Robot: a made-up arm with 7 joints.
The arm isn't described. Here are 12 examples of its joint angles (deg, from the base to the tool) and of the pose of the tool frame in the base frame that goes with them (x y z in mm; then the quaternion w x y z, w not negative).
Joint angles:
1: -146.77 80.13 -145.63 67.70 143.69 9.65 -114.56
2: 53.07 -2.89 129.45 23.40 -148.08 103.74 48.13
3: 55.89 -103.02 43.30 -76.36 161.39 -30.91 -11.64
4: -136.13 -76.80 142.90 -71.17 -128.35 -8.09 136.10
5: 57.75 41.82 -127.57 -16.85 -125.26 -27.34 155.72
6: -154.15 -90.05 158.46 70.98 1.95 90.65 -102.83
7: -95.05 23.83 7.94 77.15 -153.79 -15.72 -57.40
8: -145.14 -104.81 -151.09 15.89 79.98 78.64 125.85
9: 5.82 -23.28 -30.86 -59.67 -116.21 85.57 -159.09
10: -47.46 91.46 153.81 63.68 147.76 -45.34 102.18
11: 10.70 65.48 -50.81 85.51 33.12 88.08 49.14
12: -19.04 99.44 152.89 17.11 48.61 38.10 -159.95
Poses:
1: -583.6 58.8 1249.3 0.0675 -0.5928 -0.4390 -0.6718
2: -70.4 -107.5 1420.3 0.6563 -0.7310 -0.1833 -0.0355
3: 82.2 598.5 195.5 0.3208 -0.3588 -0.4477 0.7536
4: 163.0 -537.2 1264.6 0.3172 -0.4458 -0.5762 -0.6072
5: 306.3 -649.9 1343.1 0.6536 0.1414 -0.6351 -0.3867
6: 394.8 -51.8 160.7 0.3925 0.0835 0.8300 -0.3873
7: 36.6 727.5 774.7 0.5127 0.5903 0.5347 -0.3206
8: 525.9 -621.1 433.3 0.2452 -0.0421 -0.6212 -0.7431
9: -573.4 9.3 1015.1 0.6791 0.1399 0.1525 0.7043
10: 672.1 165.8 1126.0 0.5887 -0.4845 -0.5047 -0.4050
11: 451.1 186.0 409.9 0.2463 -0.1113 0.2189 0.9376
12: 884.6 283.9 756.8 0.4417 -0.5926 -0.6669 0.0952
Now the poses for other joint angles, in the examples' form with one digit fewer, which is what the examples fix.
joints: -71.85 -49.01 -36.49 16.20 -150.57 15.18 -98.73
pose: -340 -587 1356 0.250 -0.172 -0.737 -0.604
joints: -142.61 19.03 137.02 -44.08 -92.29 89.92 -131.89
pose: -385 283 1236 0.767 0.291 -0.038 0.571
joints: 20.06 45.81 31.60 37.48 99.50 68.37 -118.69
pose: 579 -512 1120 0.385 -0.620 -0.222 -0.646
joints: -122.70 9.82 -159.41 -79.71 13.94 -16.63 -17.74
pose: -124 610 953 0.629 0.541 0.557 -0.021
